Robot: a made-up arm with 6 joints.
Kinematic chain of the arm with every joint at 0, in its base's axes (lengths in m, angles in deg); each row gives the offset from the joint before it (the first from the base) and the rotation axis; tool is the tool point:
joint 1: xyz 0 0 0.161 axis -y
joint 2: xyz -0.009 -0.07 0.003 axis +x
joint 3: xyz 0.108 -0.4 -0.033 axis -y
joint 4: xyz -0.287 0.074 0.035 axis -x
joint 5: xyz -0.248 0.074 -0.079 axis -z
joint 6: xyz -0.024 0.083 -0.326 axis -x
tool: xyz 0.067 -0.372 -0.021
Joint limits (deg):
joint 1: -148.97..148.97
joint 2: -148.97..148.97
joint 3: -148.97..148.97
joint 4: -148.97..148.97
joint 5: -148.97..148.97
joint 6: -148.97..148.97
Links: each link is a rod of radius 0.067 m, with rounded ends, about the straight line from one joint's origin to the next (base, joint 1, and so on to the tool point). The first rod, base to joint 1, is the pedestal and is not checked.
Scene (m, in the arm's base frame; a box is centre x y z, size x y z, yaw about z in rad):
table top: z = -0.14
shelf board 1: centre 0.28 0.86 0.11 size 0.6 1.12 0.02 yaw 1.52
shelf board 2: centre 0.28 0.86 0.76 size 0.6 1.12 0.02 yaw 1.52
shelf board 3: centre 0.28 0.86 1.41 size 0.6 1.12 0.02 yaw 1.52
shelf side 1: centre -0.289 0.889 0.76 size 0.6 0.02 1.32 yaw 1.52
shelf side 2: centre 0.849 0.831 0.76 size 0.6 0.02 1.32 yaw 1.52
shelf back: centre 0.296 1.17 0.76 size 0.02 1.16 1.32 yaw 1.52
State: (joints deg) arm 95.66 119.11 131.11 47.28 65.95 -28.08
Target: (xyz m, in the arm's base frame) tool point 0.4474 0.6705 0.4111
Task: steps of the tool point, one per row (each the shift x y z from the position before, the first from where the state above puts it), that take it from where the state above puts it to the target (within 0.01 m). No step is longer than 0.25 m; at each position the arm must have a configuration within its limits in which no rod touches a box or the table.
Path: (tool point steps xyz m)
1: 0.0573 -0.0453 -0.0458
2: 0.0471 -0.0679 -0.0580
3: 0.0265 -0.0893 -0.0619
4: -0.0018 -0.1053 -0.0573
5: -0.0340 -0.1119 -0.0442
6: 0.0204 0.1666 -0.1113
7: -0.0301 0.1508 -0.1227
8: -0.0761 0.1265 -0.1225

